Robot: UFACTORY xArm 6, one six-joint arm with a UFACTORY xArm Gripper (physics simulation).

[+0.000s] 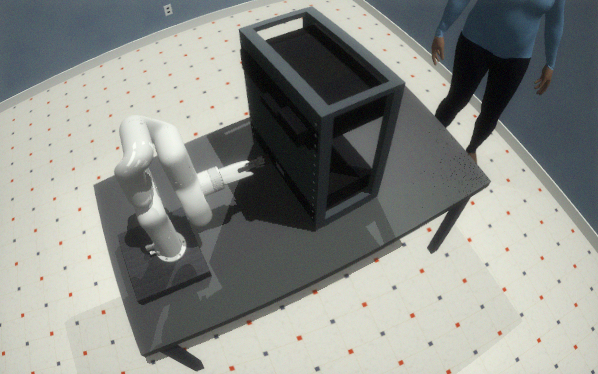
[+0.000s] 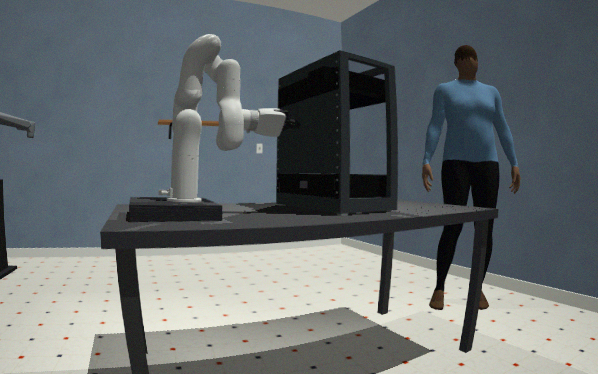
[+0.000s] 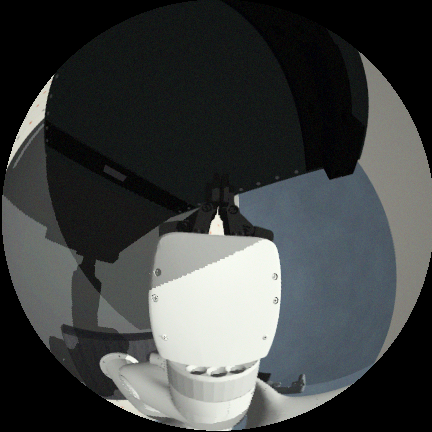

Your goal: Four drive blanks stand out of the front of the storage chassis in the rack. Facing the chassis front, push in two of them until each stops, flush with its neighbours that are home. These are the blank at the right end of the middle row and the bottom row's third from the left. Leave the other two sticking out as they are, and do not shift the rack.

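Places are measured from the arm's base along level axes (x down, y right, z back), in metres.
Pixels of known places: gripper, fingertip midpoint: [image 1: 269, 158] [image 2: 298, 124] [image 3: 219, 181]; arm's base at its link origin: [image 1: 170, 247] [image 2: 184, 200].
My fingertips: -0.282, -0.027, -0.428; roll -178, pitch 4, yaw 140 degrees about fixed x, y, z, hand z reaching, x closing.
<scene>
Ahead of a thing's pixels: the offset from my fingertips to its top centre, as dx, dy, dz. "pt": to the spot under its first point. Level surfaces: height alone.
The dark rack @[pt -0.018, +0.137, -0.121] [image 1: 322, 175] [image 2: 343, 140] stands upright on the table. The storage chassis @[pt -0.213, +0.047, -0.049] [image 1: 287, 117] [image 2: 310, 86] [image 3: 325, 100] is a near-black band high in the rack's front, with dark blocky shapes standing out of it. Its rows and single blanks are too dark to tell apart, so I cannot tell which stand out or are flush. My gripper [image 1: 258, 163] [image 2: 294, 122] [image 3: 219, 181] is shut and empty. It is below the chassis, at the plain dark panel @[pt +0.059, -0.082, -0.071] [image 2: 307, 142] [image 3: 170, 105], towards the rack's far side edge. Whether the fingertips touch the panel is unclear.
A low unit with a pale label @[pt +0.229, -0.109, -0.067] [image 2: 303, 184] [image 3: 115, 173] sits near the rack's bottom. The table @[dx +0.334] [image 1: 280, 265] [image 2: 300, 226] carries the rack and the arm's black base plate [image 1: 135, 280] [image 2: 175, 211]. A person in blue [image 1: 500, 35] [image 2: 467, 120] stands behind the rack.
</scene>
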